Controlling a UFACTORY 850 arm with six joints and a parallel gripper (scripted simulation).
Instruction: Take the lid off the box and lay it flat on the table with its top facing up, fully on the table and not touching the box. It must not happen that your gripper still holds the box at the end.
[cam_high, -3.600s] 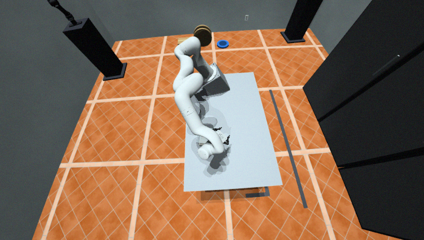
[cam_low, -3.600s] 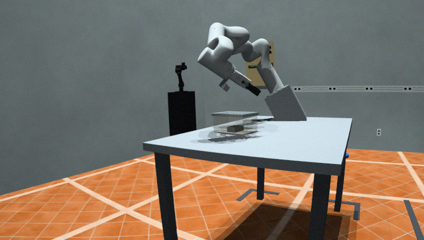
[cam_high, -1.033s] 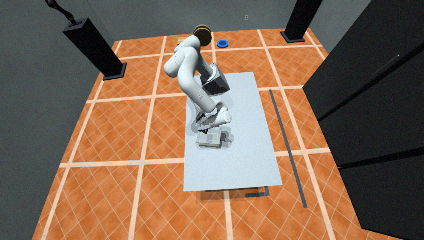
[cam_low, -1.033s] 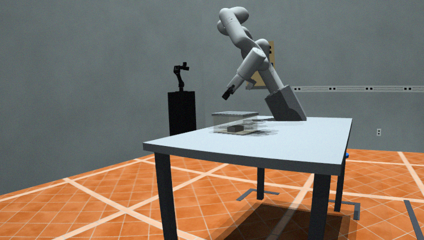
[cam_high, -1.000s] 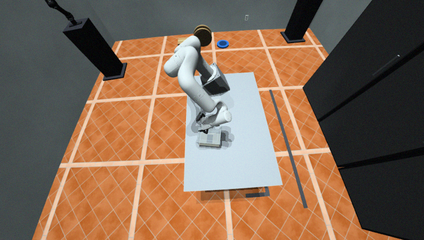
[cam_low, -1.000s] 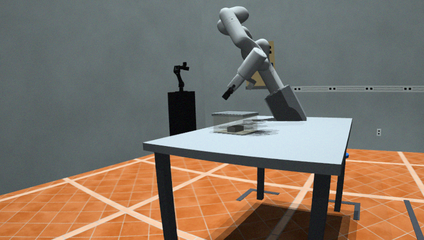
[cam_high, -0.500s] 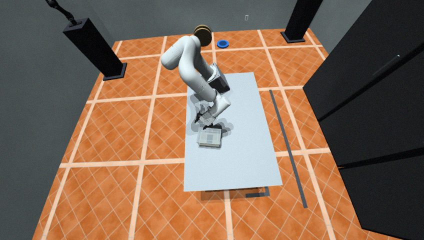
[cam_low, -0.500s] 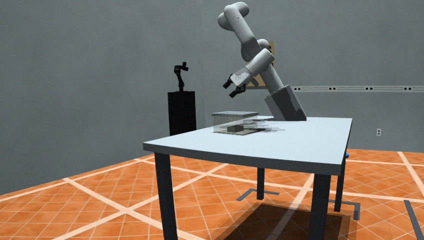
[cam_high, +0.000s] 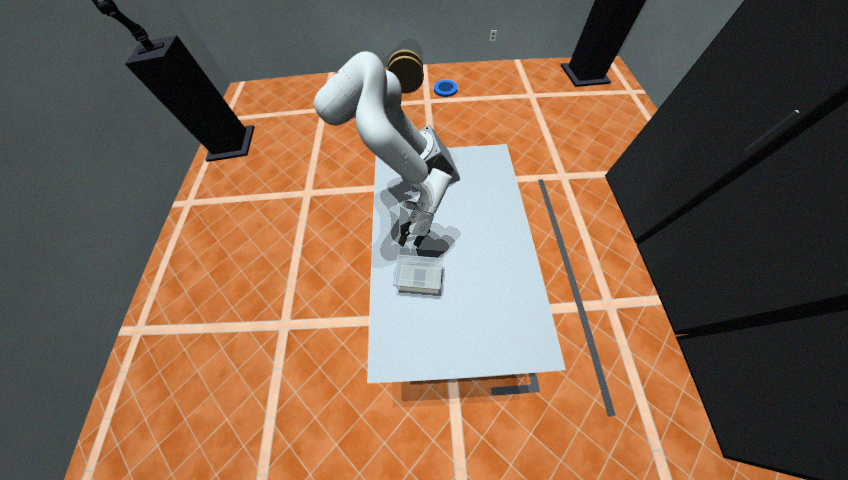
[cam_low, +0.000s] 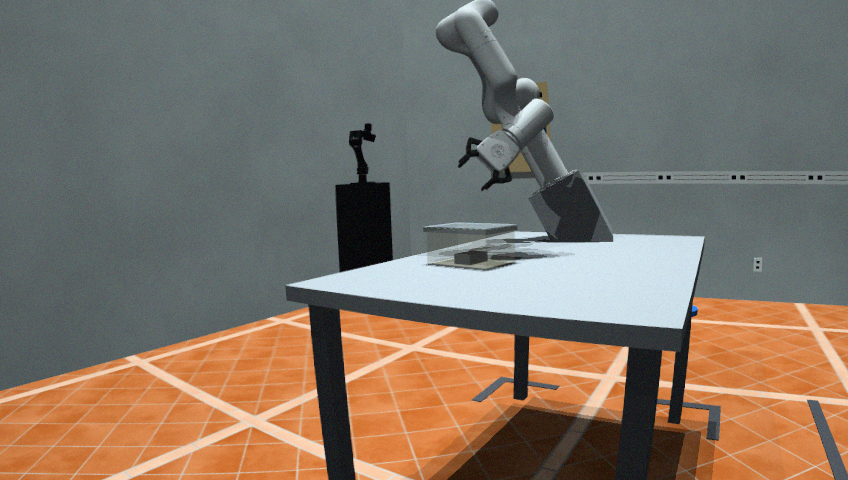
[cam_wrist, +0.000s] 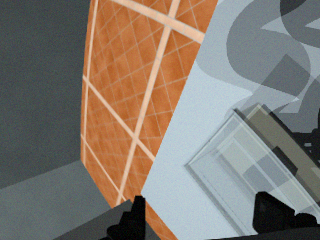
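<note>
The lid is 80 mm ahead of my hand, 20 mm to the left of it and 140 mm below it. From my hand the other things lie so: clear box: 80 mm ahead, 20 mm to the left, 190 mm below.
</note>
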